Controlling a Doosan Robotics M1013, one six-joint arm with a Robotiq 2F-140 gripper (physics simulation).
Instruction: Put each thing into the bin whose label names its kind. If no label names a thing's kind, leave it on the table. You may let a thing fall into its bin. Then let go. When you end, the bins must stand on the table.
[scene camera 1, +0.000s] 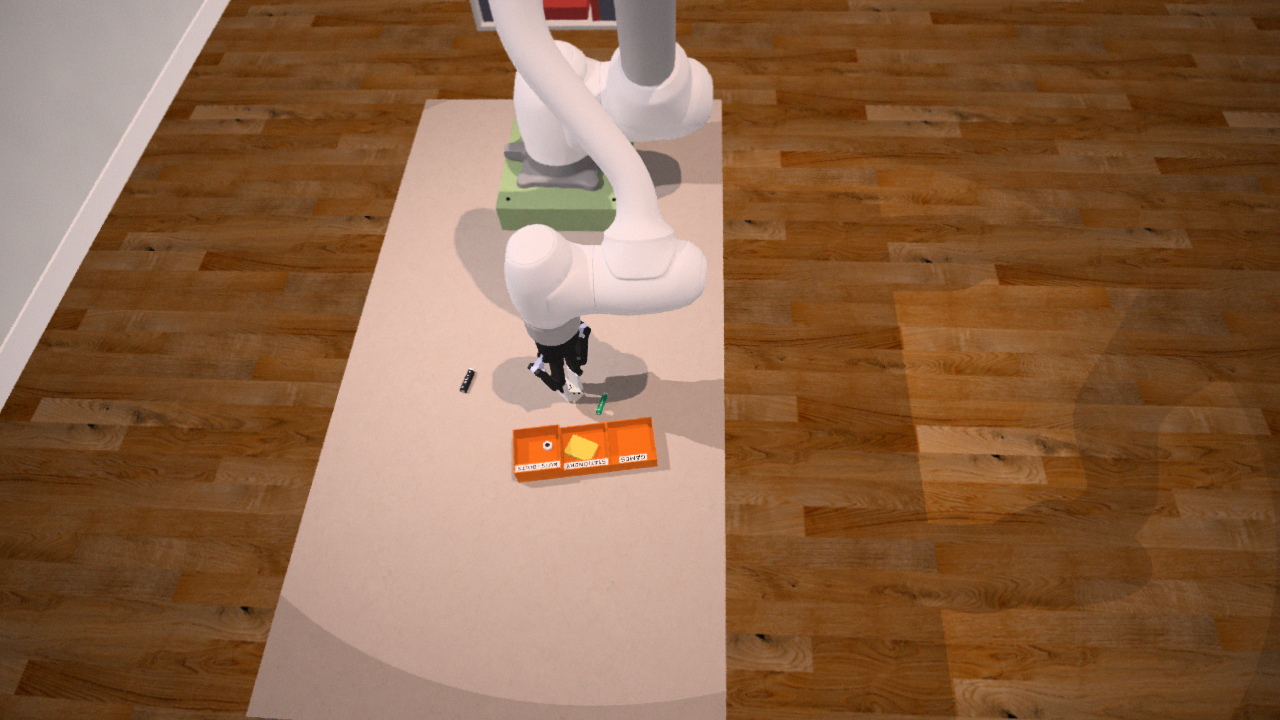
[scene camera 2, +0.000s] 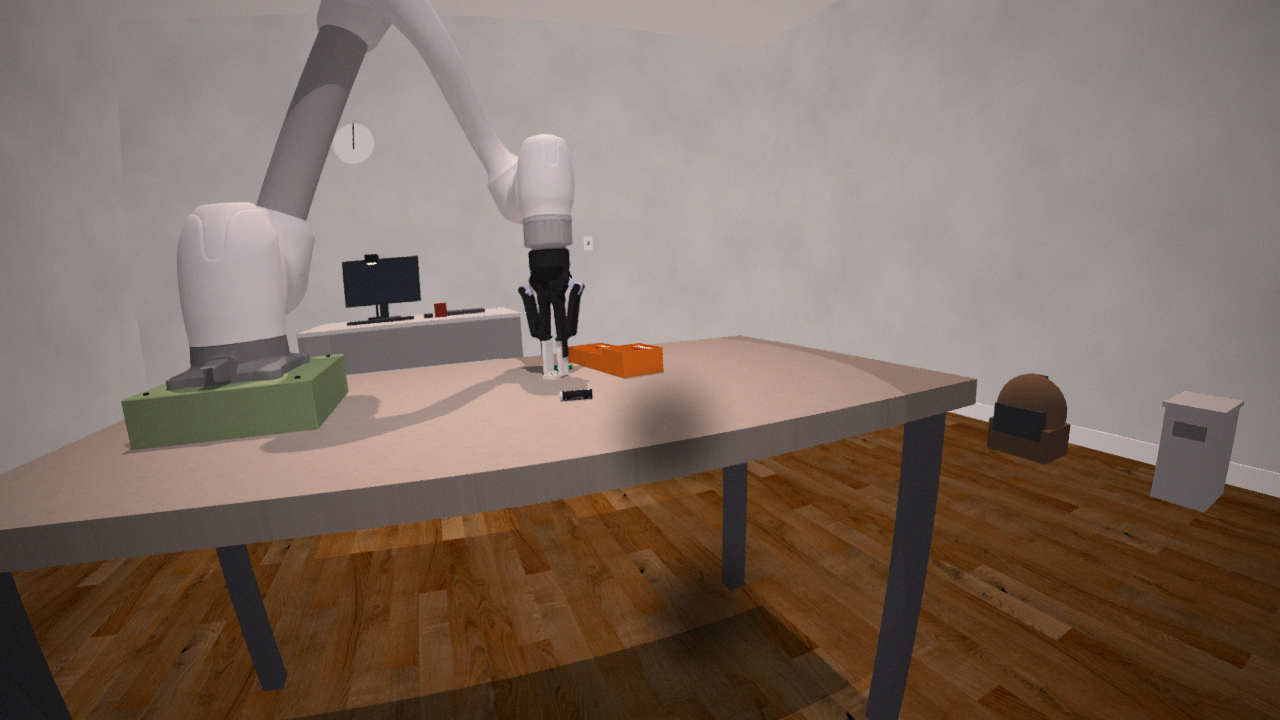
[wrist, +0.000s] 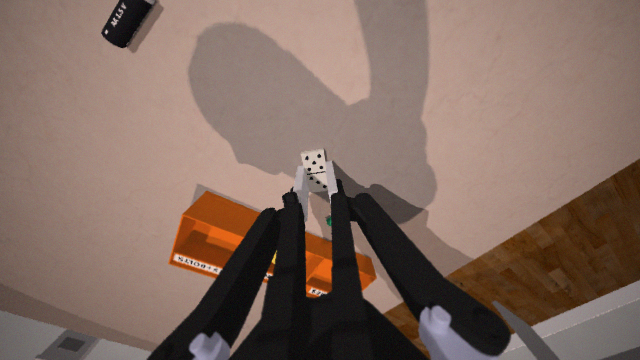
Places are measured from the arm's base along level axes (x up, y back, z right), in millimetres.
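Where they show: gripper, fingertip midpoint: (scene camera 1: 571, 391) (scene camera 2: 556, 374) (wrist: 316, 174); arm's base, link origin: (scene camera 1: 563, 159) (scene camera 2: 244, 374).
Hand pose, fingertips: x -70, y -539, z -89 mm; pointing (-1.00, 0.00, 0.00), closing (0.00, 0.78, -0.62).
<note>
Things, the pixels of their top centre, and the offset from my fingertips. "spot": a spot on its surface instead. Level surfaces: height alone.
- white domino, top centre: (wrist: 316, 173) (scene camera 2: 555, 372) (scene camera 1: 569, 389) dx +5, dy +2, dz +3 mm
- orange three-part bin block, top centre: (wrist: 280, 276) (scene camera 1: 583, 442) (scene camera 2: 610, 343) dx +44, dy -121, dz -46 mm
- small nut-like ring, surface spot: (scene camera 1: 541, 445) spot: dx +4, dy -117, dz +37 mm
- yellow pad, top centre: (scene camera 1: 581, 447) dx +14, dy -120, dz -39 mm
- games bin, surface spot: (scene camera 1: 631, 440) spot: dx +5, dy -93, dz -127 mm
- green battery-like cylinder, top centre: (scene camera 1: 601, 402) dx +8, dy -21, dz -63 mm
- black AA battery, top centre: (wrist: 119, 13) (scene camera 2: 575, 390) (scene camera 1: 466, 378) dx +12, dy +6, dz +204 mm
- table, surface height: dx -3 mm
My gripper (scene camera 1: 570, 386) (scene camera 2: 555, 360) (wrist: 316, 174) is shut on a white domino (scene camera 1: 573, 392) (wrist: 314, 162) with black dots, at table height. An orange three-part bin block (scene camera 1: 584, 450) (scene camera 2: 631, 360) (wrist: 230, 216) stands on the table; its labels read nuts and bolts, stationery and games. A small nut-like ring (scene camera 1: 541, 445) lies in the nuts and bolts bin, and a yellow pad (scene camera 1: 581, 447) lies in the stationery bin. The games bin (scene camera 1: 631, 440) looks empty. A green battery-like cylinder (scene camera 1: 601, 403) lies near the domino; in the wrist view the fingers mostly hide it. A black AA battery (scene camera 1: 467, 380) (scene camera 2: 575, 394) (wrist: 127, 21) lies apart.
The table (scene camera 1: 501, 573) (scene camera 2: 429, 438) carries the arm's green base block (scene camera 1: 554, 212) (scene camera 2: 223, 412). The bins stand close to the gripper, on the side away from the base. A desk with a monitor (scene camera 2: 381, 281) stands behind the table in scene camera 2.
</note>
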